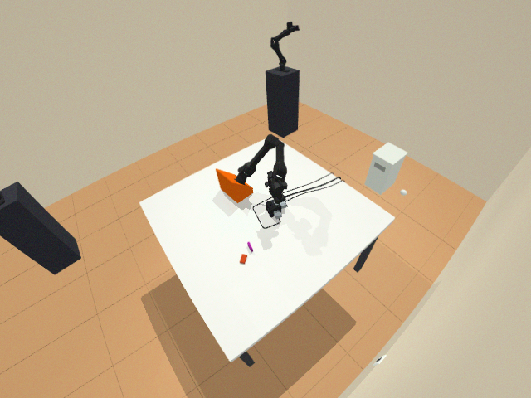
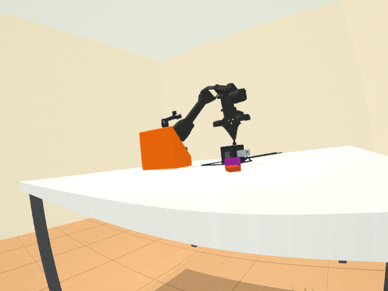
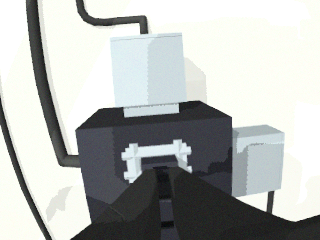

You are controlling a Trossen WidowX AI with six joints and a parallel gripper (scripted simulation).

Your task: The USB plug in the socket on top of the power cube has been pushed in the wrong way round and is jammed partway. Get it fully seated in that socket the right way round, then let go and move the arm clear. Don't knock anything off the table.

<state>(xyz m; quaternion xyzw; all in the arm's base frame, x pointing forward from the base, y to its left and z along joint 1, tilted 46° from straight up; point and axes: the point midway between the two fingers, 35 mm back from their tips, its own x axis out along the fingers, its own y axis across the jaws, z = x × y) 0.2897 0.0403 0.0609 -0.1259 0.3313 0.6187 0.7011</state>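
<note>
Right now my gripper tip is 20 mm above the small dark USB plug. From my gripper tip the other things lie so: orange block (390 mm to the right, 140 mm ahead, 100 mm below); then small purple block (310 mm to the right, 100 mm ahead, 90 mm below); then pale framed socket (40 mm below).
</note>
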